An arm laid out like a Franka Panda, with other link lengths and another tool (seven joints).
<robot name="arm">
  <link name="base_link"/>
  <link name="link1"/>
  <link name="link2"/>
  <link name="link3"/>
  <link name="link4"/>
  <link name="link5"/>
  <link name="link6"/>
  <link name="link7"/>
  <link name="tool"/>
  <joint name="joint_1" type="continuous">
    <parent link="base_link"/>
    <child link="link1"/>
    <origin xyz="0 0 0.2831"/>
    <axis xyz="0 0 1"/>
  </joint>
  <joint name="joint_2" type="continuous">
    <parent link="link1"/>
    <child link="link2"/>
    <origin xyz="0 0 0"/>
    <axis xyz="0 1 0"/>
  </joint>
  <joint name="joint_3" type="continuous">
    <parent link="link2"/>
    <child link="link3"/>
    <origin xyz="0 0 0.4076"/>
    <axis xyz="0 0 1"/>
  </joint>
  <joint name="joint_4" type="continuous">
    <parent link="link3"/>
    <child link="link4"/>
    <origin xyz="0.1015 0 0"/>
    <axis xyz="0 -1 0"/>
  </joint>
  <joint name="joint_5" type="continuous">
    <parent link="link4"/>
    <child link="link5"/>
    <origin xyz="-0.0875 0 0.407"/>
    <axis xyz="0 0 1"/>
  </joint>
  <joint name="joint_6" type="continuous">
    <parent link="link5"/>
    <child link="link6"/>
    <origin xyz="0 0 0"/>
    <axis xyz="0 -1 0"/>
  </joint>
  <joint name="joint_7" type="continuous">
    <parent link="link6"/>
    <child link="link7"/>
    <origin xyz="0.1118 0 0"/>
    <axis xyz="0 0 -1"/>
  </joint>
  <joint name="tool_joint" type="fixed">
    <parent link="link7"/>
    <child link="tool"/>
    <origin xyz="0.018 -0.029 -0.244" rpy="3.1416 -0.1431 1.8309"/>
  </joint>
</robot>
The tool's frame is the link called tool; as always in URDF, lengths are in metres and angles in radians. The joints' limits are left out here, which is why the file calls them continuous.
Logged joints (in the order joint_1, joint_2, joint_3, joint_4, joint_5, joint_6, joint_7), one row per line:
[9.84 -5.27 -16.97 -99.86 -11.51 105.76 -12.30]
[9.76 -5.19 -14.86 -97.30 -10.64 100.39 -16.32]
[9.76 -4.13 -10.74 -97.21 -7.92 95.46 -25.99]
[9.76 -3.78 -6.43 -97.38 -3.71 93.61 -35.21]
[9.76 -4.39 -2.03 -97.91 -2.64 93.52 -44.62]
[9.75 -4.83 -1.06 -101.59 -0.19 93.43 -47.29]
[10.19 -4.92 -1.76 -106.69 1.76 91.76 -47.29]
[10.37 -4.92 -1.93 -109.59 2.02 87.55 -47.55]
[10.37 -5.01 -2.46 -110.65 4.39 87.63 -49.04]
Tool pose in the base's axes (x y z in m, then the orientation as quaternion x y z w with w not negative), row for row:
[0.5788 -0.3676 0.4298 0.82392 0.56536 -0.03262 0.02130]
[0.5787 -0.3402 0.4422 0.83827 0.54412 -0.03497 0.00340]
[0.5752 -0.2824 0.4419 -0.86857 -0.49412 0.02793 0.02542]
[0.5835 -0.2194 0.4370 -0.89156 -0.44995 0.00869 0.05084]
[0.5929 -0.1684 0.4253 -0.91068 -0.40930 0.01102 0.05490]
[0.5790 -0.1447 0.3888 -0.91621 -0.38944 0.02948 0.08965]
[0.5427 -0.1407 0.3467 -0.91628 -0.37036 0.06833 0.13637]
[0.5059 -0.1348 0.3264 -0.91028 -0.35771 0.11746 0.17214]
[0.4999 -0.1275 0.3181 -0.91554 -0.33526 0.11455 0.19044]
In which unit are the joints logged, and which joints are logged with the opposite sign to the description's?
The joints are logged in degrees. Opposite sign: joint_1, joint_2, joint_7.
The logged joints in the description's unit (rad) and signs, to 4 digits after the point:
[-0.1717 0.0920 -0.2962 -1.7429 -0.2009 1.8459 0.2147]
[-0.1703 0.0906 -0.2594 -1.6982 -0.1857 1.7521 0.2848]
[-0.1703 0.0721 -0.1874 -1.6966 -0.1382 1.6661 0.4536]
[-0.1703 0.0660 -0.1122 -1.6996 -0.0648 1.6338 0.6145]
[-0.1703 0.0766 -0.0354 -1.7089 -0.0461 1.6322 0.7788]
[-0.1702 0.0843 -0.0185 -1.7731 -0.0033 1.6307 0.8254]
[-0.1778 0.0859 -0.0307 -1.8621 0.0307 1.6015 0.8254]
[-0.1810 0.0859 -0.0337 -1.9127 0.0353 1.5280 0.8299]
[-0.1810 0.0874 -0.0429 -1.9312 0.0766 1.5294 0.8559]

